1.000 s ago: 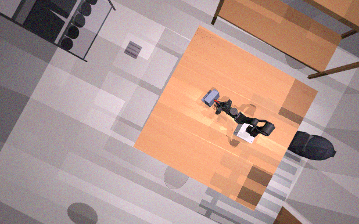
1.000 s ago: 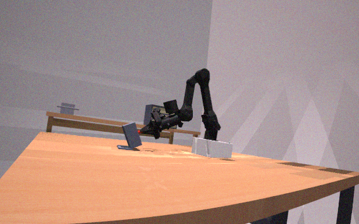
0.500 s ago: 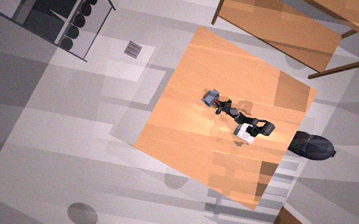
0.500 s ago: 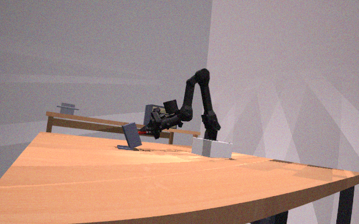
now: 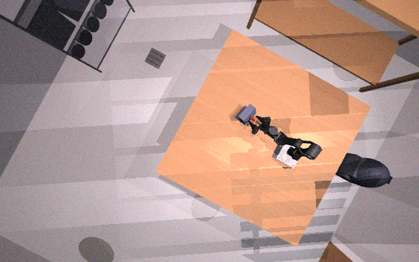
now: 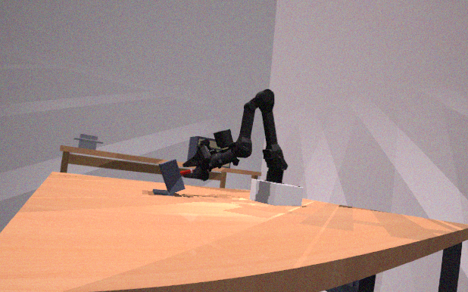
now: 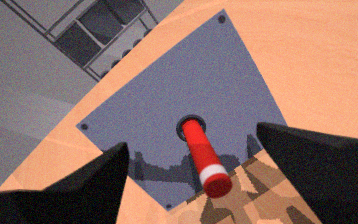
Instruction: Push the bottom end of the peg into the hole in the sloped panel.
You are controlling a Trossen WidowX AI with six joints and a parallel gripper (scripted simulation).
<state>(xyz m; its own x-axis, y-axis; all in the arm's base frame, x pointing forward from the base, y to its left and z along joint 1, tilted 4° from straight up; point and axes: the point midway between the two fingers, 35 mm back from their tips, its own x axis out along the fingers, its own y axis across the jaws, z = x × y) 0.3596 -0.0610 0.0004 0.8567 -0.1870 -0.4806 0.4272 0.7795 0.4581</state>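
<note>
The red peg is 10 mm behind my gripper tip. From my gripper tip the other things lie so: sloped panel (40 mm ahead, 10 mm to the right, 20 mm below).
</note>
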